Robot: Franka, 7 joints.
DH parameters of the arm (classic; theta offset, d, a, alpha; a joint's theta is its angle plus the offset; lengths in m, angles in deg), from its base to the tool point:
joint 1: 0 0.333 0 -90
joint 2: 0 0 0 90
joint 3: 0 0.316 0.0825 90
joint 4: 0 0 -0.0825 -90
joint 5: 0 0.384 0 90
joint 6: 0 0 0.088 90
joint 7: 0 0.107 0 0
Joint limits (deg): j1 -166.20..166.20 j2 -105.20..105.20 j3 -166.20..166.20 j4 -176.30..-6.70 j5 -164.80..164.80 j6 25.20..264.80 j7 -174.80..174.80
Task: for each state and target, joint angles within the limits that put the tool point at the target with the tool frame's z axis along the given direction. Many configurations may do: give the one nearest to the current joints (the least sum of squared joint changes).
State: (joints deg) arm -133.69 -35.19 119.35 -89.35 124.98 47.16 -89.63
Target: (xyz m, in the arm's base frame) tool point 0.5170 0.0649 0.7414 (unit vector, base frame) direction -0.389 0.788 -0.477
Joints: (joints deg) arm -127.88 -28.44 89.64 -68.51 97.18 34.31 -89.63
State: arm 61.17 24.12 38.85 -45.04 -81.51 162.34 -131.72
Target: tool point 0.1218 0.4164 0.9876 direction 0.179 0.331 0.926
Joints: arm 74.67 40.29 72.26 -6.74 -44.02 203.60 -131.72
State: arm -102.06 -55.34 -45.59 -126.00 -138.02 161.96 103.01
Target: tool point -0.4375 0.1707 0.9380 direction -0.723 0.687 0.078
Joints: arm -98.27 -42.89 -48.64 -79.25 -114.58 116.39 103.01
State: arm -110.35 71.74 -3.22 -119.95 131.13 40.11 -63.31
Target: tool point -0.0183 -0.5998 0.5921 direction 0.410 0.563 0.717
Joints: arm -105.05 27.10 6.58 -89.01 135.42 30.10 -63.31
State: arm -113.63 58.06 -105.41 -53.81 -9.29 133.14 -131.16
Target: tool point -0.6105 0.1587 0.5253 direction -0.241 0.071 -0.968
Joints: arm -128.37 28.94 -80.67 -96.21 33.55 113.83 -131.16
